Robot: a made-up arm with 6 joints.
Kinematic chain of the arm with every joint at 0, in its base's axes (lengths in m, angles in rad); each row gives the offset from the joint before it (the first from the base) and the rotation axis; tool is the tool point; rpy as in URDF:
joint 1: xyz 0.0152 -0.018 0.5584 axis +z
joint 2: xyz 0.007 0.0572 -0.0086 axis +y
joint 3: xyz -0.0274 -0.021 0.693 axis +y
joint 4: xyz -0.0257 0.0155 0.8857 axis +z
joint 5: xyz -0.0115 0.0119 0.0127 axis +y
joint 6: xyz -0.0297 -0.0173 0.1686 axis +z
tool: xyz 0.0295 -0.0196 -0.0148 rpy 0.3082 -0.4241 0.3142
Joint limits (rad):
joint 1: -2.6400..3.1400
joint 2: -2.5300..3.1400
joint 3: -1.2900..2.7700
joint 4: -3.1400..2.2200
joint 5: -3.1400..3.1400
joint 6: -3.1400..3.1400
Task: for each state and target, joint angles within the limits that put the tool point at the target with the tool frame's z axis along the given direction. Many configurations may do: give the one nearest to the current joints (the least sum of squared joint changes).
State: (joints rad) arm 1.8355 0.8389 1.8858 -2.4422 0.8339 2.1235
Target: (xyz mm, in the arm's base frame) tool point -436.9 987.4 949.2 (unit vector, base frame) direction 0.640 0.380 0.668
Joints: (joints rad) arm 2.0499 0.2645 1.6807 -2.2912 1.2587 2.1920
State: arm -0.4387 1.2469 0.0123 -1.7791 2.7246 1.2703
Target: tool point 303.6 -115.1 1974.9 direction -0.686 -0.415 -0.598
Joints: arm -0.1509 0.4868 -0.4425 -1.7556 2.2446 0.8131
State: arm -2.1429 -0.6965 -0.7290 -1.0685 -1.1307 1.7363
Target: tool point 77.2 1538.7 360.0 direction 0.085 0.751 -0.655
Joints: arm -1.4971 -1.1853 -0.7473 -0.9736 -0.8023 1.7307
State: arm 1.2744 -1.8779 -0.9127 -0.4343 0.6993 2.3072
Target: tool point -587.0 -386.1 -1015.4 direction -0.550 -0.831 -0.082
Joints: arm 0.6179 -2.5204 -0.3389 -0.4876 0.7133 2.3529
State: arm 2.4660 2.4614 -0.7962 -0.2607 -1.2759 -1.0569
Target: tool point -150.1 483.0 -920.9 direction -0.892 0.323 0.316
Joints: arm 1.5844 3.1400 -0.3560 -0.8548 -1.3059 -1.5300
